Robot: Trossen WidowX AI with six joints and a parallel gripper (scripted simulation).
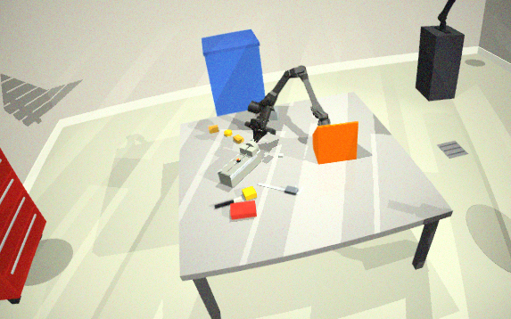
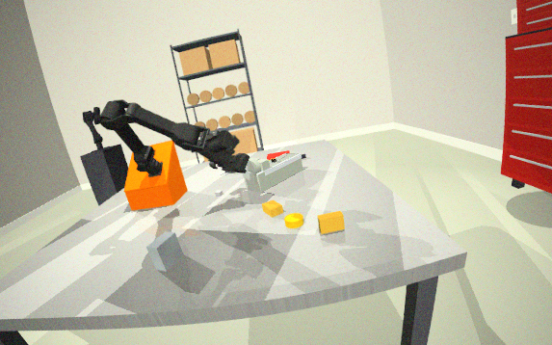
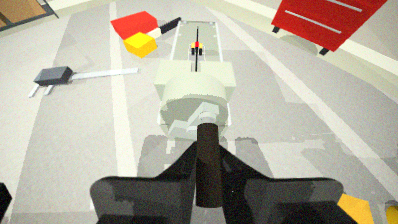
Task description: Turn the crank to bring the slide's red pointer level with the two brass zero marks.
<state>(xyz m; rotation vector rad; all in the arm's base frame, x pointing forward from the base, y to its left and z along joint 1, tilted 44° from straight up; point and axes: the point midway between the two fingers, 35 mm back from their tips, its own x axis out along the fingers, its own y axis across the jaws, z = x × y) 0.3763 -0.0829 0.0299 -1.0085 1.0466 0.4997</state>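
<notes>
Right now my gripper tip is 10 mm past the dark brown crank handle, 10 mm to the left of it and 30 mm below it. Round my gripper tip: yellow block 60 mm ahead, 330 mm to the left, 80 mm below; then grey cube 160 mm behind, 390 mm to the right, 60 mm below; then red pointer 100 mm ahead, 140 mm to the left, 10 mm below.
</notes>
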